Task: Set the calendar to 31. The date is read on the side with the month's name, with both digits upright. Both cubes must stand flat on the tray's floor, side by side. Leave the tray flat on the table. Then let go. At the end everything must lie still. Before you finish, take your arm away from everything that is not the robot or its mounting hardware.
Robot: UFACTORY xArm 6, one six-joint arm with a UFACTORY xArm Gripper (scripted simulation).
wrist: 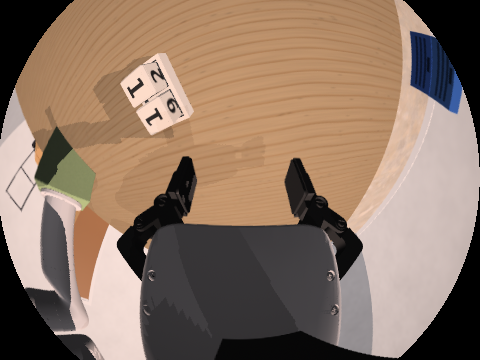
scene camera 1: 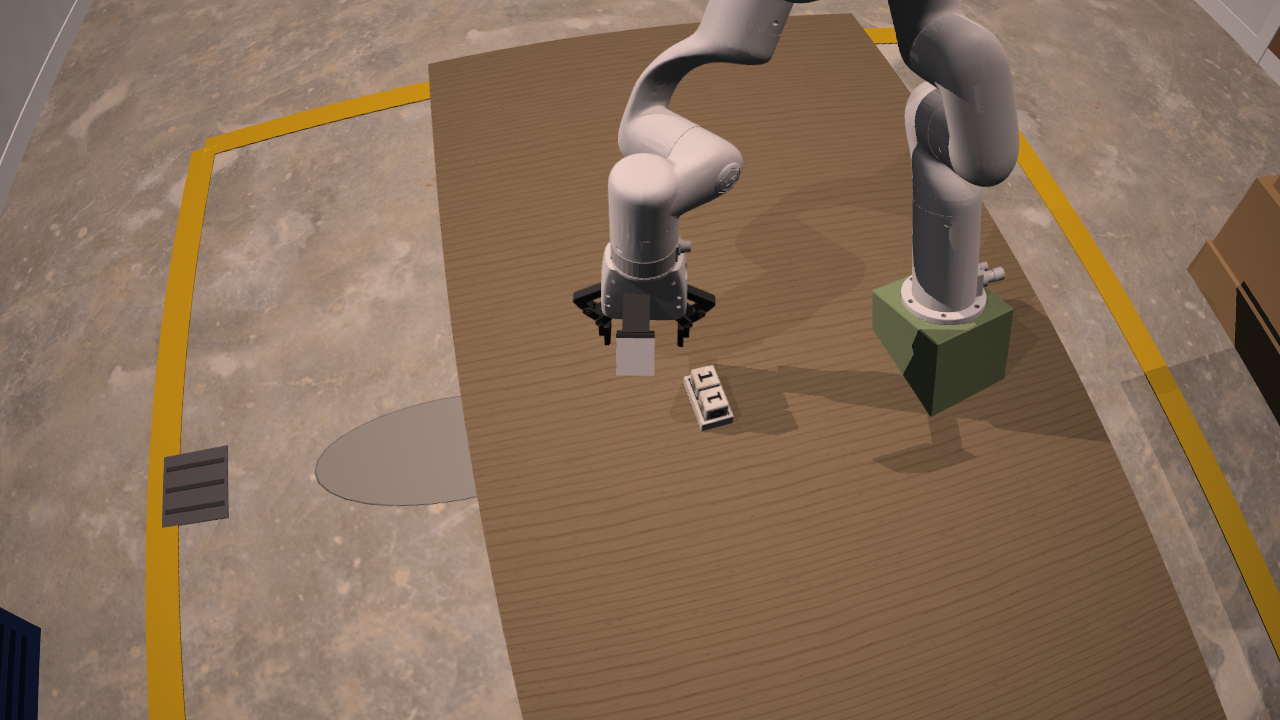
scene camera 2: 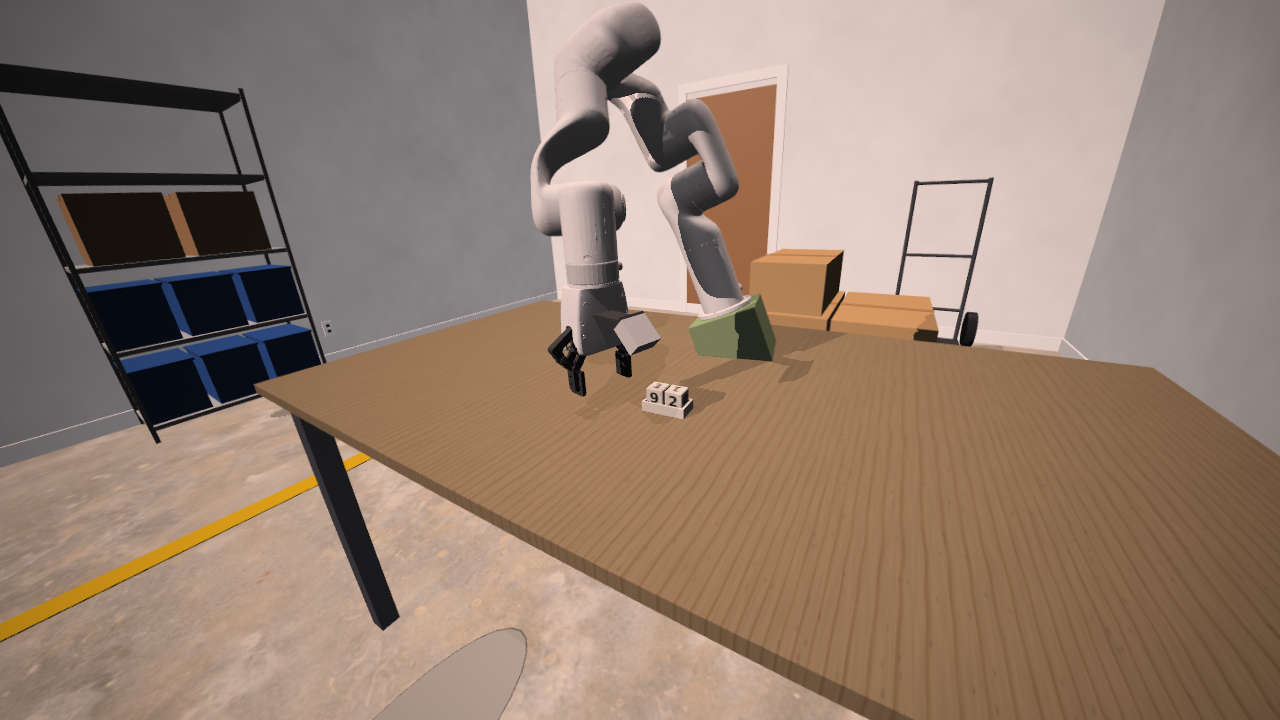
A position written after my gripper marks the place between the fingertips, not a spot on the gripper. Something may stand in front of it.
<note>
In view: my gripper (scene camera 1: 644, 336), a cube (wrist: 146, 80) and a cube (wrist: 161, 112).
My gripper shows as well in the wrist view (wrist: 241, 168) and in scene camera 2 (scene camera 2: 602, 384).
</note>
